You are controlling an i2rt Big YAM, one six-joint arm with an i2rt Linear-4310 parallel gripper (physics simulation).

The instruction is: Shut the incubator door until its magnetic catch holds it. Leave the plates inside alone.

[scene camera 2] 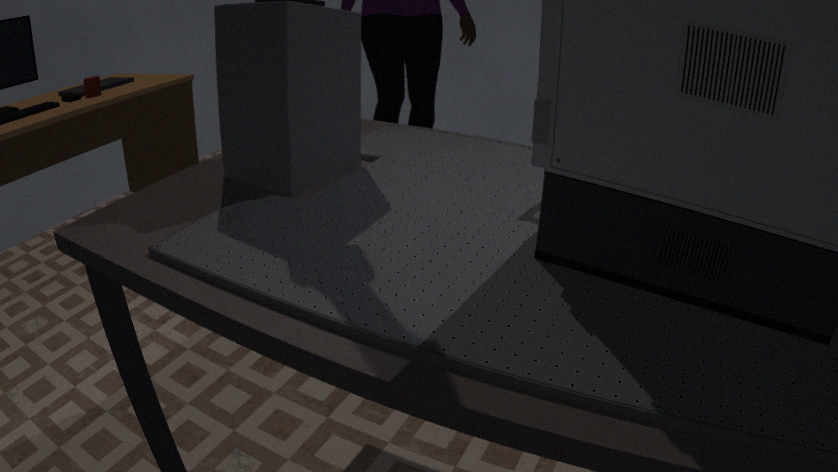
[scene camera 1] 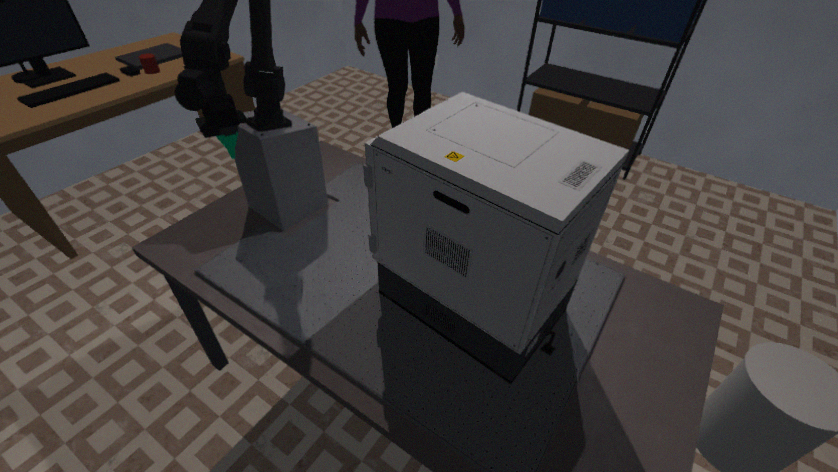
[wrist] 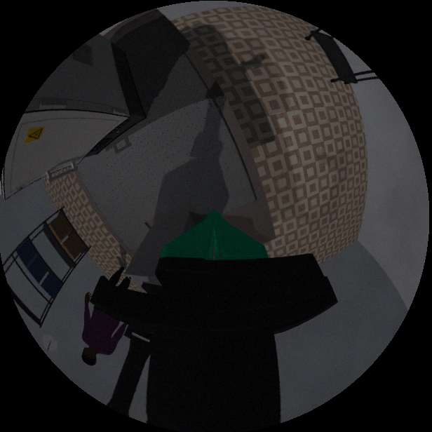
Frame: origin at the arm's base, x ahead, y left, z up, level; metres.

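Seen in the pictures: gripper, between the fingertips: (scene camera 1: 233, 157); arm's base, origin of its link: (scene camera 2: 289, 6) (scene camera 1: 269, 124).
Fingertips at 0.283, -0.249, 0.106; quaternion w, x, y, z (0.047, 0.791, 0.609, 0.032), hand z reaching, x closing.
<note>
Pixels of each thing's top centre, then the offset from my fingertips to it, as dx, dy, dz. "spot": a spot on its surface instead. Level surfaces: height alone.
- white incubator, centre of its top: (scene camera 1: 492, 140) +0.489, +0.381, +0.101
- door, a spot on its surface: (scene camera 1: 370, 205) spot: +0.261, +0.209, -0.115
- table, height of its surface: dz -0.463
The white incubator (scene camera 1: 463, 234) (scene camera 2: 645, 146) (wrist: 75, 75) stands on the perforated board. Its door (wrist: 65, 142), with a yellow label and a bar handle (wrist: 62, 175), lies against the body in the wrist view and looks flush. A thin edge of the door (scene camera 1: 370, 205) shows at the incubator's left in scene camera 1. I cannot tell whether the magnetic catch holds. The plates are hidden inside. My gripper (scene camera 1: 229, 146) (wrist: 213, 216) is shut and empty, its green fingertips together. It is well away from the door, partly behind the grey pedestal in scene camera 1, and does not show in scene camera 2.
The grey pedestal (scene camera 1: 284, 175) (scene camera 2: 287, 99) stands left of the incubator on the table (scene camera 1: 656, 328). A desk (scene camera 1: 129, 87) is at the left. A person (scene camera 1: 406, 58) (wrist: 102, 332) stands behind the table. A shelf rack and a white cylinder (scene camera 1: 774, 410) are at the right.
</note>
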